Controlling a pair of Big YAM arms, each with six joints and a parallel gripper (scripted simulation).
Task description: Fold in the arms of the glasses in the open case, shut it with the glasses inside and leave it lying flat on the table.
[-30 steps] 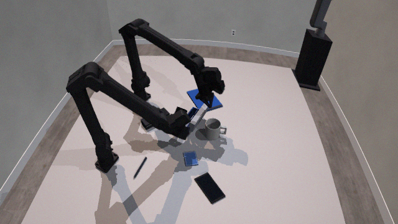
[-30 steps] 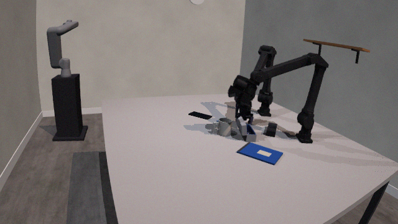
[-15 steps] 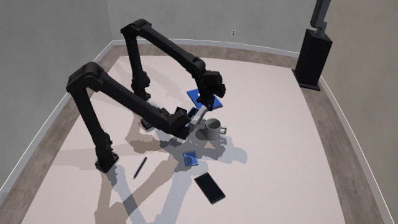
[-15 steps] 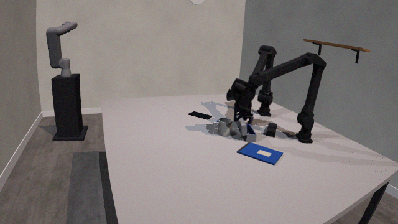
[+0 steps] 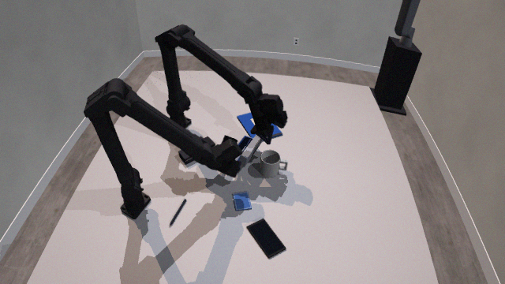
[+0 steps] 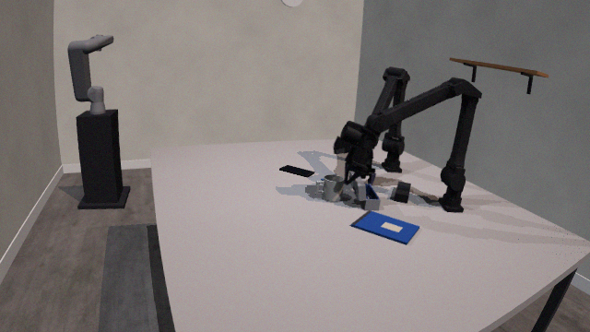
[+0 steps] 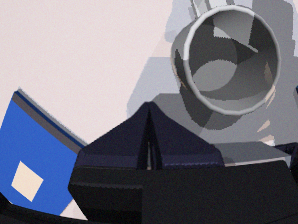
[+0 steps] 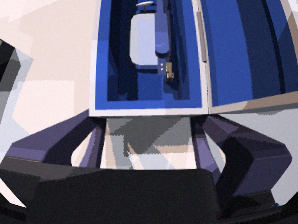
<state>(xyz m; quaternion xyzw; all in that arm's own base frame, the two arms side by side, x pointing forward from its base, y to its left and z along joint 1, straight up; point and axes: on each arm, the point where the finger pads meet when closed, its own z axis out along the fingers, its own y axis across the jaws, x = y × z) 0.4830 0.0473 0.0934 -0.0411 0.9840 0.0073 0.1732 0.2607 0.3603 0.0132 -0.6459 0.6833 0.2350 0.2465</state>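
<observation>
The glasses case lies 80 mm behind my left hand, 50 mm below it and 20 mm to the right of it. From my left hand the other things lie so: grey mug (70 mm to the right, 60 mm below, 20 mm ahead); then black box (310 mm behind, 70 mm below, 40 mm to the right); then small blue notepad (250 mm to the right, 90 mm below, 60 mm behind).
</observation>
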